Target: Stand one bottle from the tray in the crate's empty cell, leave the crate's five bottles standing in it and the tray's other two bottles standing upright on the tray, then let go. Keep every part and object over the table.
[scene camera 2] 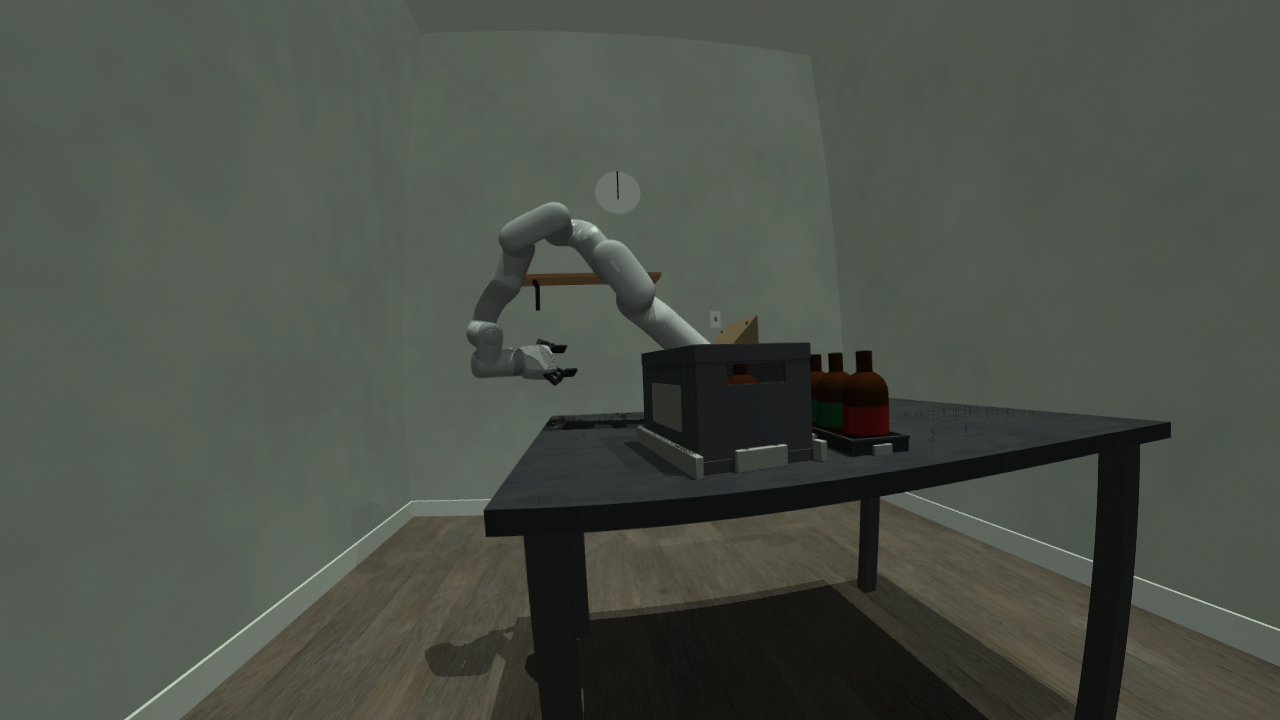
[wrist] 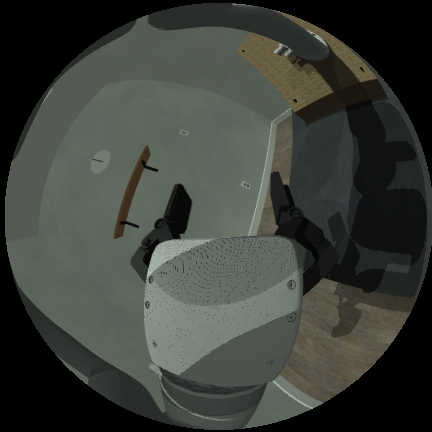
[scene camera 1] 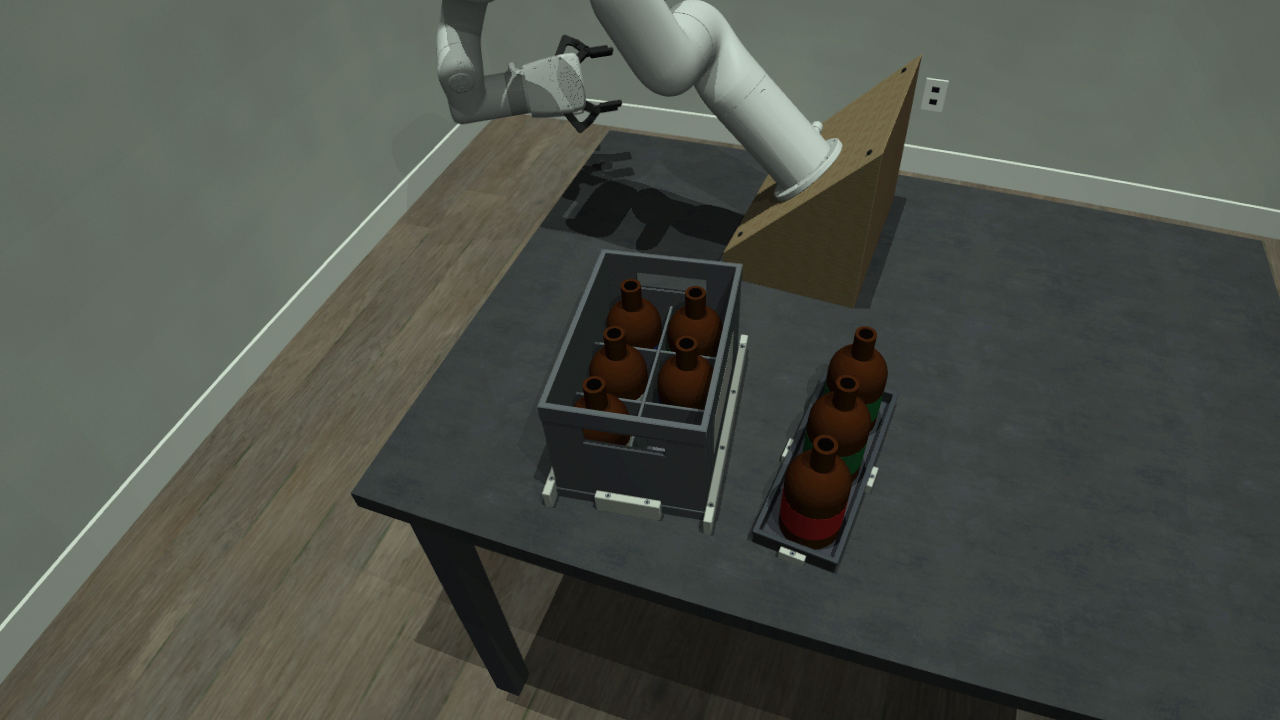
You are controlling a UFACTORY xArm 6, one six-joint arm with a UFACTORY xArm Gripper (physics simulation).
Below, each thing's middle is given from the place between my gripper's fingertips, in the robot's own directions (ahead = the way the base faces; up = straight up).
Scene:
The long strip [scene camera 1: 713, 497] lies 560 mm ahead of my hand, 380 mm to the left of it and 160 mm below it. Also, from my hand: red-labelled bottle [scene camera 1: 817, 485] 660 mm ahead, 510 mm to the left, 90 mm below.

